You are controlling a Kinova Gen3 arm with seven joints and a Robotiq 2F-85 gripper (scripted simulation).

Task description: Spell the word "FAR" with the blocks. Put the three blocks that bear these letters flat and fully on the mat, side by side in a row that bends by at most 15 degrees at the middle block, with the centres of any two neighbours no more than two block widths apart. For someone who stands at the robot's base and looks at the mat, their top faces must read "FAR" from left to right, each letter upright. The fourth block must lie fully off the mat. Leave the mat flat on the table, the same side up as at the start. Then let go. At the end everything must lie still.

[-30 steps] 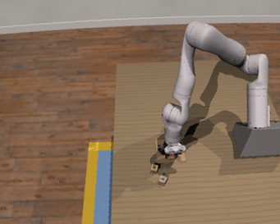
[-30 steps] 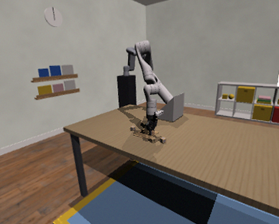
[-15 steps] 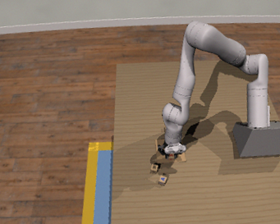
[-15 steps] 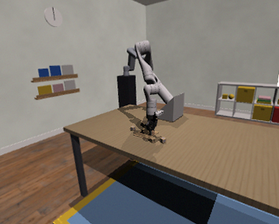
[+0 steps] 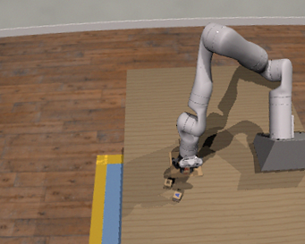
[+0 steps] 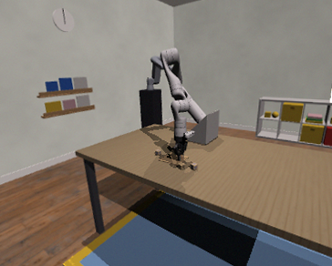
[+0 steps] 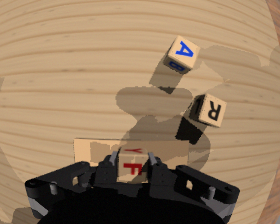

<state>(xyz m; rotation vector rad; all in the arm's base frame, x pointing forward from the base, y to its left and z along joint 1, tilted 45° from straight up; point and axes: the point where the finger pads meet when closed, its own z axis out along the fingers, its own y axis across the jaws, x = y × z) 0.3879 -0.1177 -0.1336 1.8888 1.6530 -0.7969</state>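
The tan mat is 5 cm to the right of my hand, 3 cm below it and 1 cm behind it. Also, from my hand: R block (9 cm ahead, 5 cm to the left, 1 cm below).
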